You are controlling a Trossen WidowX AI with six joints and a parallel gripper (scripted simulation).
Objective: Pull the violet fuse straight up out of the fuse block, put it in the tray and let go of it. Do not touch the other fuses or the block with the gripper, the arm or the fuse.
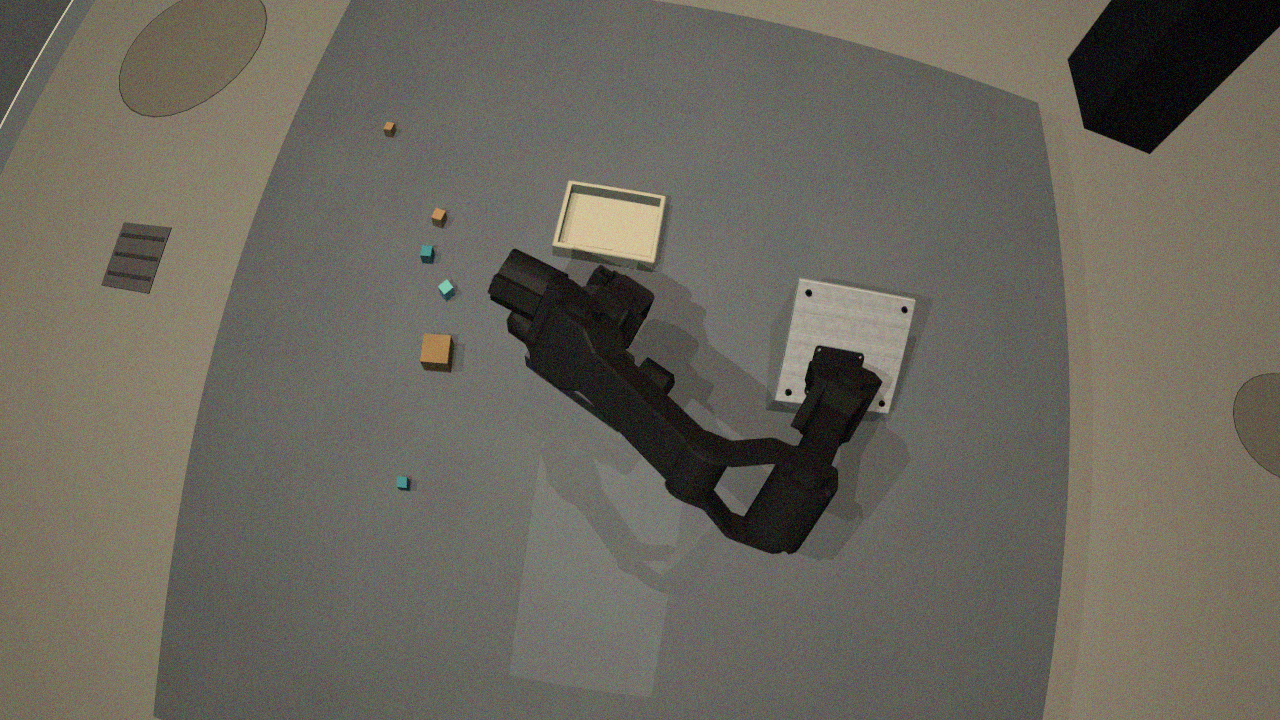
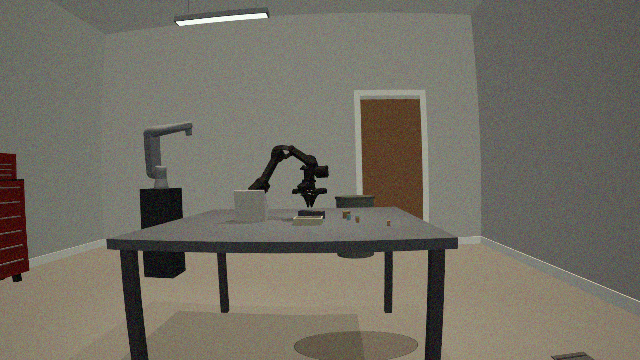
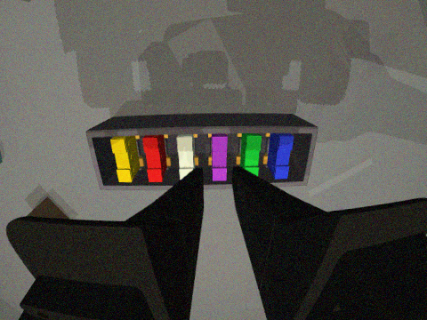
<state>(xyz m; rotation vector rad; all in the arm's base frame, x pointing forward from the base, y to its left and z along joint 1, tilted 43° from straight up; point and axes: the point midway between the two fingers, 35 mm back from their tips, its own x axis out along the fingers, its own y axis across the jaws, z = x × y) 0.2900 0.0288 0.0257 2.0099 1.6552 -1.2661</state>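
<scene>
Now: the violet fuse 3 cm below my gripper tip. The rest, counted from my gripper tip: tray (22 cm to the right, 6 cm below).
</scene>
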